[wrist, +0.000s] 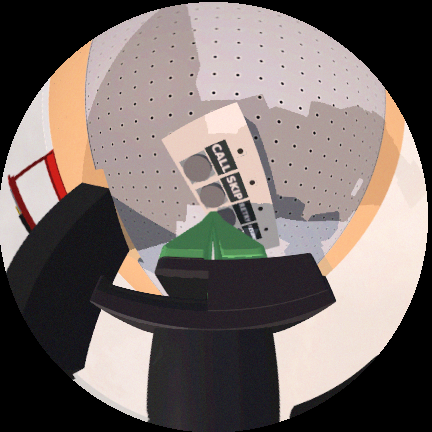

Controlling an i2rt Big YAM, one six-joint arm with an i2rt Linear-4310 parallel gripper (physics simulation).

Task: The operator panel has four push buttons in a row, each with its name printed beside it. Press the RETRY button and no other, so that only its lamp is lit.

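Frame: origin at the arm's base, x left, y up, z ahead, level; metres.
Seen in the pictures: gripper, fingertip midpoint: [212, 216].
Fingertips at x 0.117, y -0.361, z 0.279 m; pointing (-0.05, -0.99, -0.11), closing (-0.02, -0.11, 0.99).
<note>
Pixels of each thing's middle, then the offset from my fingertips to it. "spot": a spot on its surface instead. Level surfaces: height alone.
- cream operator panel, body centre: [234, 189] dy -0.037, dx +0.010, dz +0.021 m
- SKIP button, body centre: [212, 194] dy -0.013, dx +0.016, dz -0.002 m
- RETRY button, body centre: [224, 218] dy -0.013, dx -0.011, dz +0.011 m
- RETRY label, surface spot: [245, 212] spot: dy -0.012, dx -0.002, dz +0.032 m
- grey perforated board, its level: dy -0.065 m
- small pale strip, surface spot: [357, 187] spot: dy -0.065, dx +0.029, dz +0.246 m
The cream operator panel [197, 129] lies slanted in the middle of the wrist view. Its grey CALL button [197, 167] and SKIP button [212, 195] show in full, with their black labels to the right. The RETRY button [228, 216] shows in part behind the fingertips, beside the RETRY label [245, 212]. The fourth button is hidden by the green fingers; its label [253, 231] is too small to read. The small lamps [240, 151] [252, 182] [260, 208] [266, 229] all look dark. My gripper [212, 216] is shut and empty, its tips at RETRY's left edge; contact cannot be told.
The panel is on a grey perforated board [150, 65] with an orange border [67, 120]. A red frame [56, 175] stands at the far left, behind a large black arm part [60, 270]. A small pale strip [357, 187] lies on the board at the right.
</note>
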